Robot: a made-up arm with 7 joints. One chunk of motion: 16 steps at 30 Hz.
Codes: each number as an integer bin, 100 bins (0 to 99) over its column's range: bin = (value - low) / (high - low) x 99, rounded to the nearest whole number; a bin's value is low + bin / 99 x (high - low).
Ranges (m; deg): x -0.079..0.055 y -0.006..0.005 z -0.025..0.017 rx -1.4..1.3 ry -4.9..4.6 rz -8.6..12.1
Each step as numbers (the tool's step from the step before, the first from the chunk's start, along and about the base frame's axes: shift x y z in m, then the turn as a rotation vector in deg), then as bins.
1 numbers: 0.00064 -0.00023 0.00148 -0.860 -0.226 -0.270
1 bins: 59 52 62 20 49 40
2 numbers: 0.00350 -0.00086 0.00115 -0.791 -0.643 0.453
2 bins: 61 46 62 22 44 43
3 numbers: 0.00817 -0.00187 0.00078 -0.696 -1.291 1.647
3 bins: 64 37 61 26 38 49
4 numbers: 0.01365 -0.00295 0.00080 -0.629 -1.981 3.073
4 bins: 68 27 61 28 30 56
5 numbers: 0.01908 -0.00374 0.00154 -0.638 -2.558 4.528
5 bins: 72 20 63 28 24 63
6 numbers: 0.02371 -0.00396 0.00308 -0.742 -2.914 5.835
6 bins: 76 18 66 24 21 69
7 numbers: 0.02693 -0.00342 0.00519 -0.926 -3.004 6.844
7 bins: 78 23 71 17 20 74
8 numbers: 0.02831 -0.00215 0.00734 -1.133 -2.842 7.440
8 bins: 79 35 76 10 21 77
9 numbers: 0.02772 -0.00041 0.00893 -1.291 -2.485 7.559
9 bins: 79 50 80 4 25 77
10 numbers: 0.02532 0.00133 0.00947 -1.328 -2.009 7.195
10 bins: 77 66 81 3 30 76
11 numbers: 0.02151 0.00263 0.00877 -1.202 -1.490 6.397
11 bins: 74 78 80 7 36 72
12 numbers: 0.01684 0.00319 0.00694 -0.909 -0.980 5.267
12 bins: 71 83 75 18 41 66
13 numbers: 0.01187 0.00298 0.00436 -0.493 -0.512 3.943
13 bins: 67 81 69 33 46 60
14 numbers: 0.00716 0.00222 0.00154 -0.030 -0.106 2.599
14 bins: 64 74 63 50 50 54
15 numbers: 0.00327 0.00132 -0.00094 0.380 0.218 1.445
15 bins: 61 66 57 65 53 48
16 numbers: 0.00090 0.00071 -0.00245 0.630 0.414 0.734
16 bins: 59 60 53 74 55 45
